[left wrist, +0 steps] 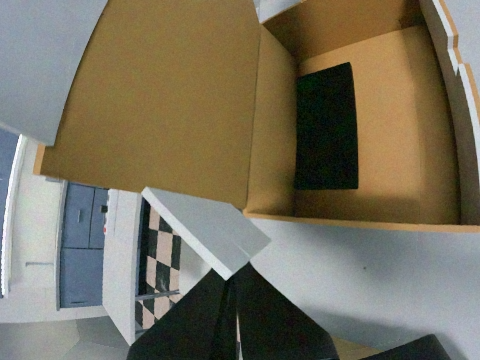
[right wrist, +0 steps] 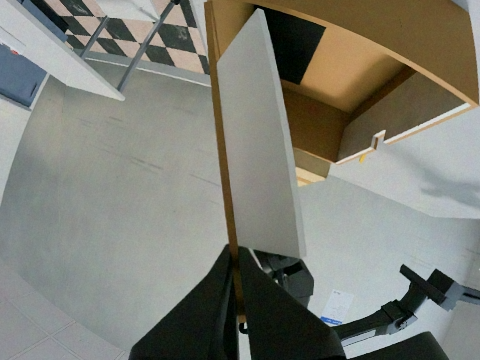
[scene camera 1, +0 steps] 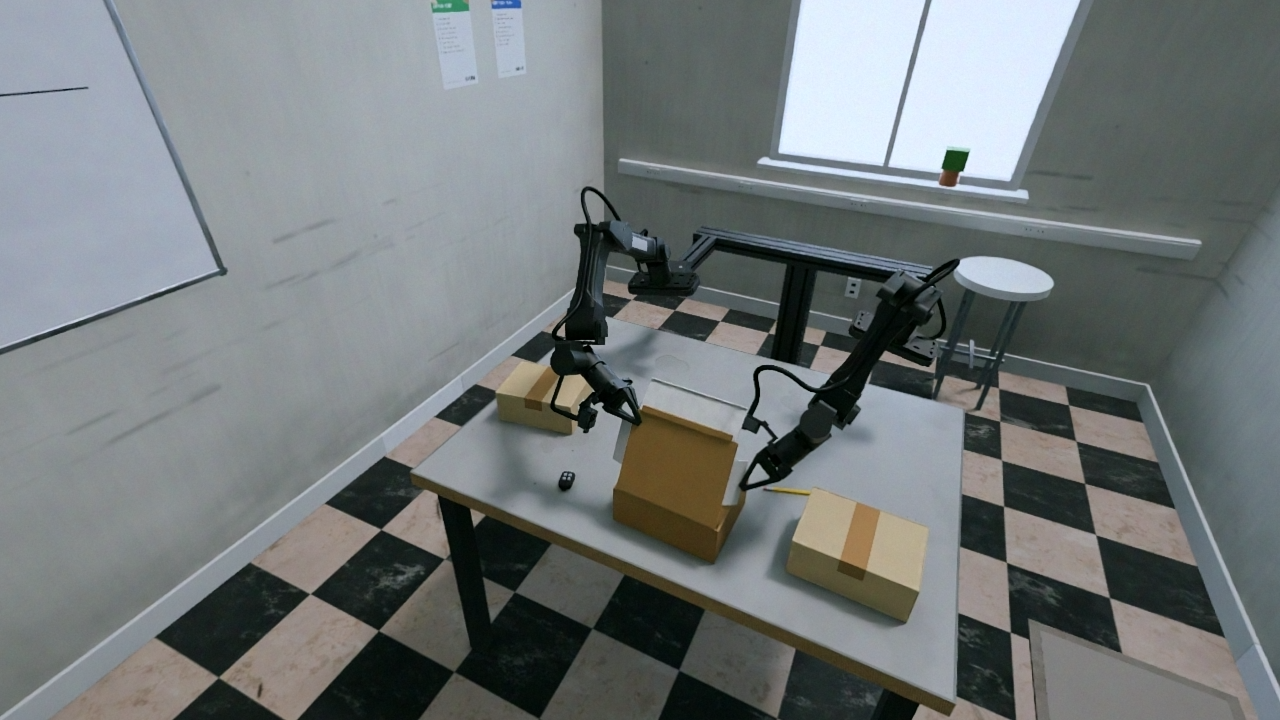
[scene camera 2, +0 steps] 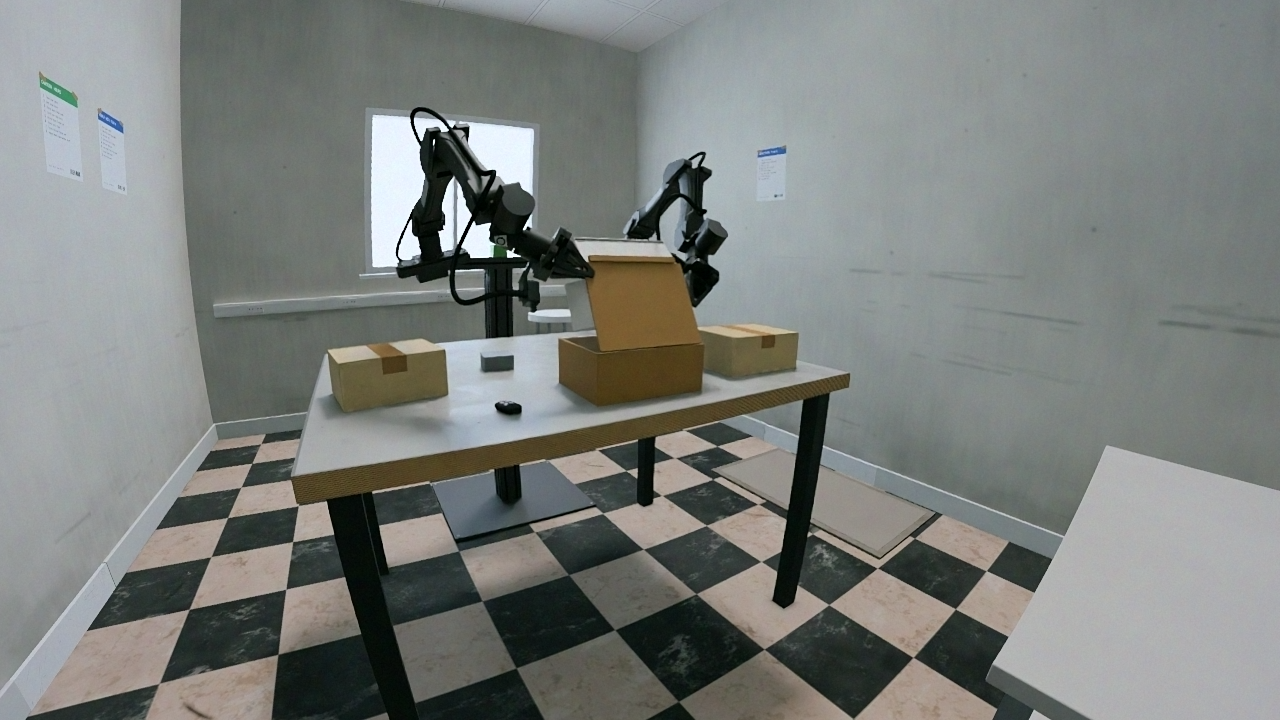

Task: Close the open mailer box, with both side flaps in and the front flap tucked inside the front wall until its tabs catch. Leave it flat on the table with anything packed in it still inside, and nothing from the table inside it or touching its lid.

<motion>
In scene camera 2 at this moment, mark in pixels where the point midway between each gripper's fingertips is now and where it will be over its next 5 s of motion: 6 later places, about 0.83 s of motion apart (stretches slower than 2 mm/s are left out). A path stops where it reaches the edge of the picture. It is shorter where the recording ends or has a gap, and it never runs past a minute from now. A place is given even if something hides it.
My left gripper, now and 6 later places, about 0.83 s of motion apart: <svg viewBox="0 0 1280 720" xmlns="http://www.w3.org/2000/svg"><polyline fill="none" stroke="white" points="693,305 689,307 683,308 689,307 707,301 707,298 698,274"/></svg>
My right gripper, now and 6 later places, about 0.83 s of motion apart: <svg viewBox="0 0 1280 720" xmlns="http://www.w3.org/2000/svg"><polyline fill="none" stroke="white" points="593,275 565,260 556,260 573,302 572,303 573,306 574,308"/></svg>
</motion>
